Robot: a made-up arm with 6 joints. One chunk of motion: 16 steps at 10 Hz.
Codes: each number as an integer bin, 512 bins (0 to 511) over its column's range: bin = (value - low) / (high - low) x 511, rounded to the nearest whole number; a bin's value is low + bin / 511 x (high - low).
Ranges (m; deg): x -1.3..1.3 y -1.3..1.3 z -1.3..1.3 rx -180..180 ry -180..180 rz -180..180
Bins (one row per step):
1: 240 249 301 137 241 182
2: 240 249 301 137 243 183
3: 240 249 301 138 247 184
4: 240 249 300 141 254 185
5: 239 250 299 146 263 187
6: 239 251 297 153 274 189
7: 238 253 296 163 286 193
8: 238 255 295 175 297 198
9: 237 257 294 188 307 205
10: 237 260 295 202 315 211
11: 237 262 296 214 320 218
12: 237 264 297 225 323 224
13: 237 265 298 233 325 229
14: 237 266 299 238 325 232
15: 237 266 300 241 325 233
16: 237 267 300 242 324 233
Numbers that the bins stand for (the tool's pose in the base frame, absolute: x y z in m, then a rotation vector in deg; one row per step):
1: -0.0789 -0.0331 0.2315 -83.48 -10.22 -51.78
2: -0.0789 -0.0331 0.2315 -83.48 -8.81 -51.08
3: -0.0789 -0.0331 0.2315 -82.78 -5.99 -50.37
4: -0.0789 -0.0331 0.2264 -80.67 -1.06 -49.67
5: -0.0840 -0.0280 0.2213 -77.14 5.28 -48.26
6: -0.0840 -0.0229 0.2112 -72.21 13.03 -46.85
7: -0.0890 -0.0127 0.2061 -65.17 21.49 -44.03
8: -0.0890 -0.0025 0.2010 -56.71 29.24 -40.51
9: -0.0941 0.0076 0.1959 -47.55 36.28 -35.58
10: -0.0941 0.0229 0.2010 -37.69 41.92 -31.35
11: -0.0941 0.0331 0.2061 -29.24 45.44 -26.42
12: -0.0941 0.0432 0.2112 -21.49 47.55 -22.19
13: -0.0941 0.0483 0.2162 -15.85 48.96 -18.67
14: -0.0941 0.0534 0.2213 -12.33 48.96 -16.56
15: -0.0941 0.0534 0.2264 -10.22 48.96 -15.85
16: -0.0941 0.0585 0.2264 -9.51 48.26 -15.85

